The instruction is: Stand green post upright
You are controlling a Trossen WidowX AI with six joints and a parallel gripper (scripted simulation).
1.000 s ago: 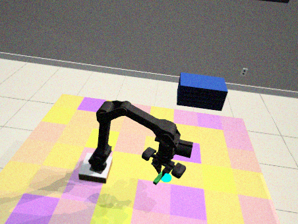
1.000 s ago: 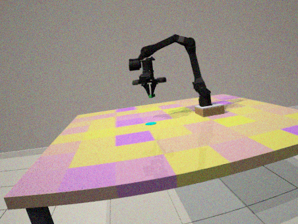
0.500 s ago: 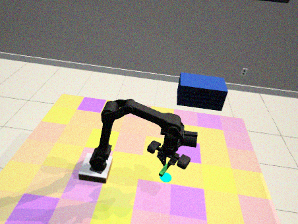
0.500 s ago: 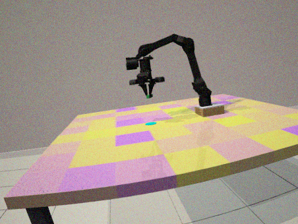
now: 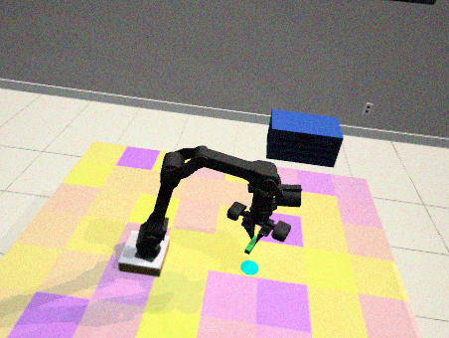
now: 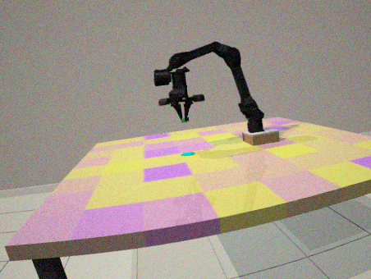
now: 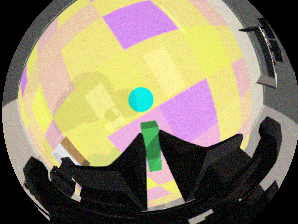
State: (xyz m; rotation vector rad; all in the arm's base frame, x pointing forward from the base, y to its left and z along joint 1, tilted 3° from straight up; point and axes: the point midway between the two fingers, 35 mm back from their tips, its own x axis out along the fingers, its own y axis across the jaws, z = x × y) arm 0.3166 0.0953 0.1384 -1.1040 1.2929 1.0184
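The cyan circle lies 140 mm below my gripper tip and 10 mm to the left of it. Also, from my gripper tip: green post: 20 mm to the right.
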